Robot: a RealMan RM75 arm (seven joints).
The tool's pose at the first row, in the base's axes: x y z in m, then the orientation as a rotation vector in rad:
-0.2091 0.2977 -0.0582 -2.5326 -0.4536 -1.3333
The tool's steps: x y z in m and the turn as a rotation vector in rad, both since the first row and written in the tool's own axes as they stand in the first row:
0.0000 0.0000 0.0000 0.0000 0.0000 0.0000
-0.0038 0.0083 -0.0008 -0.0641 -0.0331 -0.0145
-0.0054 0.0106 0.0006 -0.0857 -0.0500 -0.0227
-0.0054 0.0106 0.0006 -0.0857 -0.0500 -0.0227
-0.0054 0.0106 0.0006 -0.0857 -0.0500 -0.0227
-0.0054 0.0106 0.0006 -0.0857 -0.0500 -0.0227
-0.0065 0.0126 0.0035 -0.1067 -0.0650 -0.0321
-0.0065 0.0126 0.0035 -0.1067 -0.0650 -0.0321
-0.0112 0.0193 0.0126 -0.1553 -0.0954 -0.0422
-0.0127 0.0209 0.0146 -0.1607 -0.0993 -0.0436
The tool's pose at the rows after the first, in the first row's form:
-0.2091 0.2977 -0.0582 -2.5326 -0.4536 -1.3333
-0.2086 0.2892 -0.0615 -2.6117 -0.4434 -1.3335
-0.2075 0.2873 -0.0637 -2.6432 -0.4454 -1.3272
-0.2075 0.2873 -0.0637 -2.6432 -0.4454 -1.3272
-0.2075 0.2873 -0.0637 -2.6432 -0.4454 -1.3272
-0.2075 0.2873 -0.0637 -2.6432 -0.4454 -1.3272
-0.2051 0.2863 -0.0664 -2.6730 -0.4490 -1.3230
-0.2051 0.2863 -0.0664 -2.6730 -0.4490 -1.3230
-0.1982 0.2826 -0.0758 -2.7373 -0.4401 -1.3140
-0.1969 0.2816 -0.0783 -2.7449 -0.4396 -1.3123

